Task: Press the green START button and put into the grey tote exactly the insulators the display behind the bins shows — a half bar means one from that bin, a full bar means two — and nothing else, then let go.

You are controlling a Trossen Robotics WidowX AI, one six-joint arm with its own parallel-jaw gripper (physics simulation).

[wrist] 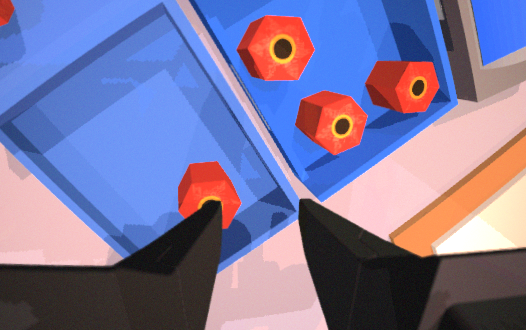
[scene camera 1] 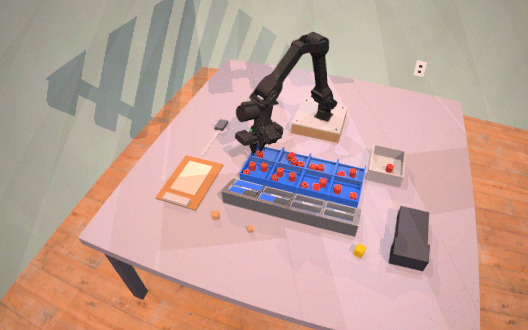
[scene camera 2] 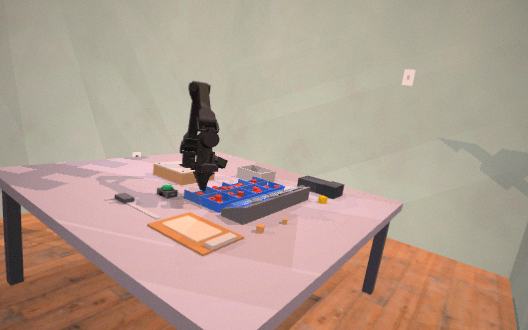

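Note:
My gripper (scene camera 1: 257,149) (scene camera 2: 202,188) (wrist: 260,210) points down over the outer end of the back-left blue bin (wrist: 145,125), its fingers apart and empty. The left fingertip overlaps a red insulator (scene camera 1: 259,154) (wrist: 207,187) in the wrist view; contact cannot be told. The front-left bin (wrist: 345,30) holds three insulators. The grey display (scene camera 1: 290,215) (scene camera 2: 270,207) shows a full upper and a half lower blue bar in its leftmost window, and a half lower bar in the second. The grey tote (scene camera 1: 382,177) (scene camera 2: 255,177) holds one insulator (scene camera 1: 389,168). The green button (scene camera 2: 167,188) is mostly hidden in scene camera 1.
An orange clipboard (scene camera 1: 206,187) (scene camera 2: 162,226) lies left of the display. Small orange cubes (scene camera 1: 215,215) (scene camera 2: 260,229) and a yellow cube (scene camera 1: 359,250) (scene camera 2: 323,199) lie in front. A black box (scene camera 1: 411,237) (scene camera 2: 321,186) stands right. A grey-headed tool (scene camera 1: 221,125) (scene camera 2: 124,198) lies left.

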